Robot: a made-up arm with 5 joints.
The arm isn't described. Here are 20 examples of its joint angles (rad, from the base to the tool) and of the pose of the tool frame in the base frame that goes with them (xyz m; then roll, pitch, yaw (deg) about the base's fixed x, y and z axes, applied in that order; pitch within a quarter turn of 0, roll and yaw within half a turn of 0).
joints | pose
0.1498 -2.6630 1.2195 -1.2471 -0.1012 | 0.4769 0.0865 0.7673 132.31 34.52 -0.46
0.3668 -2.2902 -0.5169 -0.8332 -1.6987 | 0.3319 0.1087 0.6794 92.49 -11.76 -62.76
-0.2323 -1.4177 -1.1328 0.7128 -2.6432 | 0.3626 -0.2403 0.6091 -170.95 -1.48 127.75
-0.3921 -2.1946 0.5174 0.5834 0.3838 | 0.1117 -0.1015 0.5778 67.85 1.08 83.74
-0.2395 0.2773 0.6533 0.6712 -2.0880 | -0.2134 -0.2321 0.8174 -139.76 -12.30 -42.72
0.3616 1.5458 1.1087 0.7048 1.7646 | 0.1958 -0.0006 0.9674 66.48 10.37 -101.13
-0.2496 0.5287 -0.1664 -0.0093 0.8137 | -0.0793 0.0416 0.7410 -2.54 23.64 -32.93
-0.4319 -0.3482 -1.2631 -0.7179 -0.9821 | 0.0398 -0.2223 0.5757 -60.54 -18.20 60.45
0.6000 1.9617 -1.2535 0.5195 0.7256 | 0.0947 0.2206 0.9941 -133.92 25.65 -167.45
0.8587 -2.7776 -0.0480 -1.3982 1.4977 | 0.2230 0.0499 0.5463 -73.33 25.52 -66.31
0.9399 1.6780 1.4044 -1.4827 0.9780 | 0.2191 -0.2903 0.8693 -61.66 -53.55 -7.72
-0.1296 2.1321 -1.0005 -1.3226 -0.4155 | 0.0516 0.0364 0.6338 -100.16 -14.93 -26.82
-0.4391 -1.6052 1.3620 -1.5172 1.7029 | 0.2478 -0.1683 0.7067 158.05 -39.54 -68.26
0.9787 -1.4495 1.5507 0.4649 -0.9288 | 0.1750 0.0461 0.5781 100.88 38.55 42.08
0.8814 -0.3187 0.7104 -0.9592 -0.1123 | 0.2181 -0.2341 0.4902 39.70 18.70 -83.17
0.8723 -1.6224 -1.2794 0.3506 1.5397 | 0.0817 -0.1087 0.3082 25.52 -31.75 126.46
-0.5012 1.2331 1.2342 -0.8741 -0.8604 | -0.0929 -0.0037 1.0384 101.61 -28.57 108.18
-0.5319 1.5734 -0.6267 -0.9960 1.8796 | -0.0014 0.3080 0.6895 12.08 15.69 -15.02
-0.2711 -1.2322 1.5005 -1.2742 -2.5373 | 0.1838 -0.3612 0.4735 -67.87 -42.95 -126.53
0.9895 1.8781 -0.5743 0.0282 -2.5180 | 0.0908 -0.2550 1.0072 -171.33 60.24 -19.36
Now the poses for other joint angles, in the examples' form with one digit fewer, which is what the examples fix.
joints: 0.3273 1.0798 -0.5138 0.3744 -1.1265
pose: -0.243 -0.135 0.886 -121.8 32.2 -50.4
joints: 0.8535 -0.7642 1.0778 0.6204 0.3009
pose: 0.100 -0.137 0.629 133.3 35.8 39.5
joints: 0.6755 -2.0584 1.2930 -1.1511 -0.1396
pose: 0.507 -0.046 0.600 131.8 58.8 -12.7
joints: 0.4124 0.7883 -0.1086 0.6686 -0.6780
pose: -0.252 -0.086 0.806 -96.7 41.2 -72.4
